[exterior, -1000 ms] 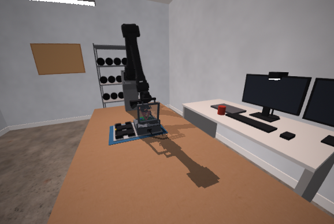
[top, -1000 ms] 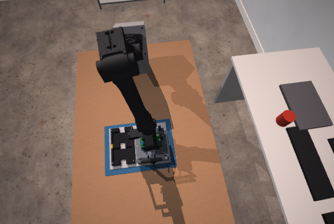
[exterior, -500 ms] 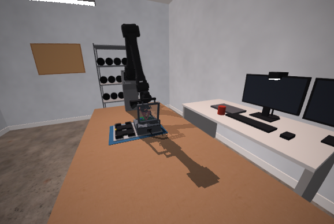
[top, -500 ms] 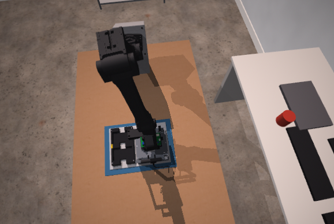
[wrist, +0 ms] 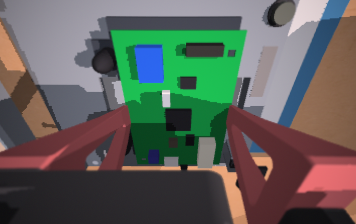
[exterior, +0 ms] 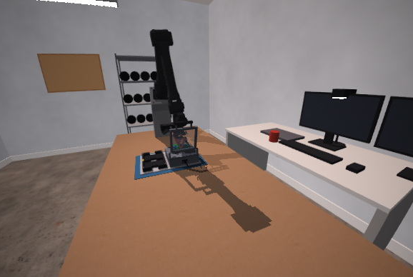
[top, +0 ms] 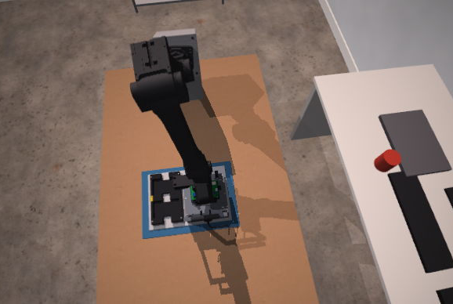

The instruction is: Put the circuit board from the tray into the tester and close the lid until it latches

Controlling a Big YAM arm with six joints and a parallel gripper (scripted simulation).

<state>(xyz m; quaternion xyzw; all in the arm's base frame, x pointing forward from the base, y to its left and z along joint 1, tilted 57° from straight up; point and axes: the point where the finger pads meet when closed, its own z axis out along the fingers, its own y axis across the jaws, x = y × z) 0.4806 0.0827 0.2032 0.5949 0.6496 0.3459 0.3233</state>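
My gripper is now right at the green circuit board. Round my hand: clear lid: 130 mm ahead, 90 mm above, 20 mm to the left.
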